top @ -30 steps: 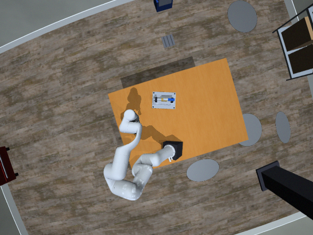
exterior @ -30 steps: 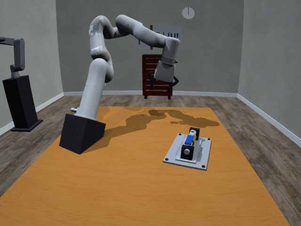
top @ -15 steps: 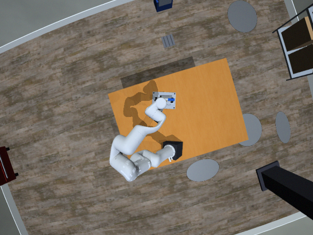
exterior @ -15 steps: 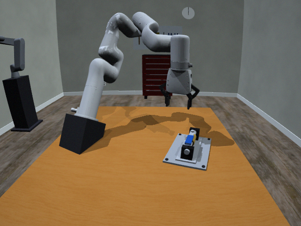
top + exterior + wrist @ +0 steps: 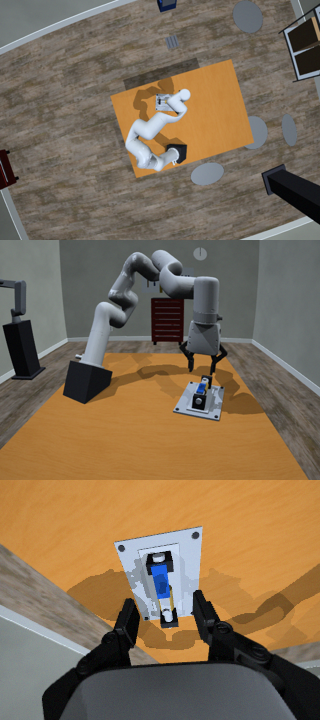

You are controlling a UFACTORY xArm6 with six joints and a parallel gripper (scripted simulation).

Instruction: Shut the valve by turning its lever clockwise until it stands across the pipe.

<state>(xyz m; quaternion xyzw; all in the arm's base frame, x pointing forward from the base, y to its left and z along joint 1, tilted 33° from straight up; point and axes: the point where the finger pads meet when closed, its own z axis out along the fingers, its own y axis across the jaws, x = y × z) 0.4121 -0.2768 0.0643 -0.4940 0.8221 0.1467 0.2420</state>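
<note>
Now: the lever 20 mm ahead of my hand, 40 mm to the left of it and 80 mm below it. Round my hand: baseplate 40 mm ahead, 70 mm to the left, 170 mm below.
</note>
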